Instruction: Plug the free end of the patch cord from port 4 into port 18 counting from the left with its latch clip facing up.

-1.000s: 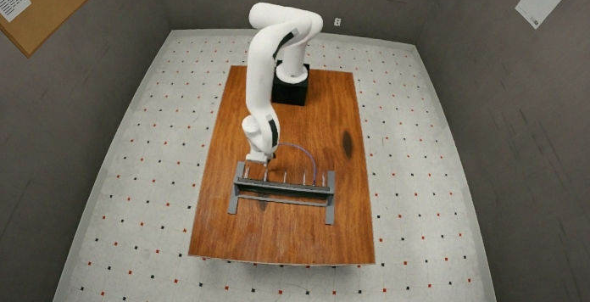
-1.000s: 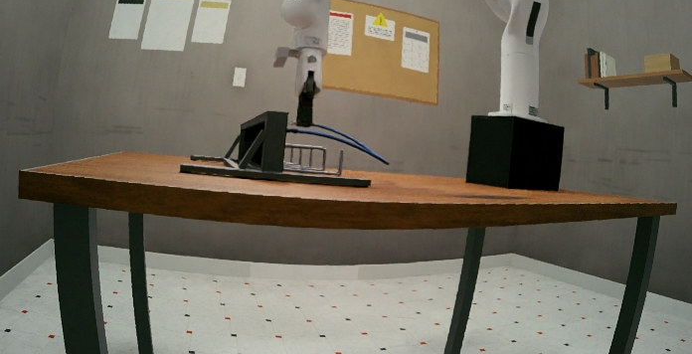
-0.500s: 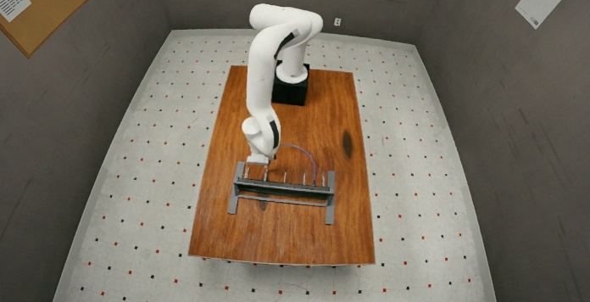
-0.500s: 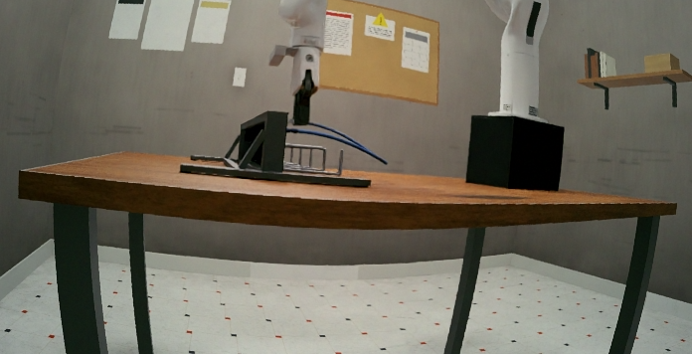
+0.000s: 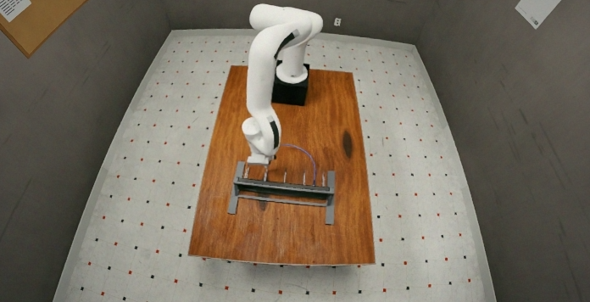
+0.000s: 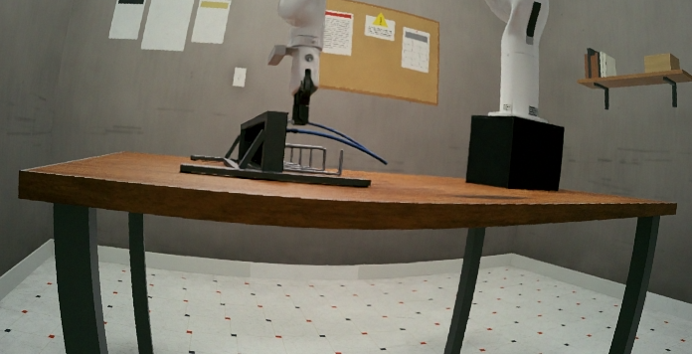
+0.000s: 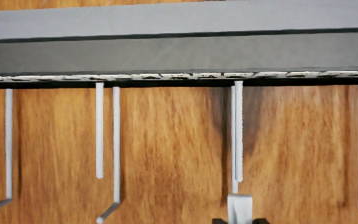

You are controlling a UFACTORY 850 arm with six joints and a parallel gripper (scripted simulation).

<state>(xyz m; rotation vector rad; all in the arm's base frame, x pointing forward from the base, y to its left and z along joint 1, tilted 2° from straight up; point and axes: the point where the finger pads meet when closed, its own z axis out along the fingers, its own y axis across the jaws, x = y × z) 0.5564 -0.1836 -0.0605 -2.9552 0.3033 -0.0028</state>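
Right now the plug is 20 mm ahead of my hand and 10 mm below it.
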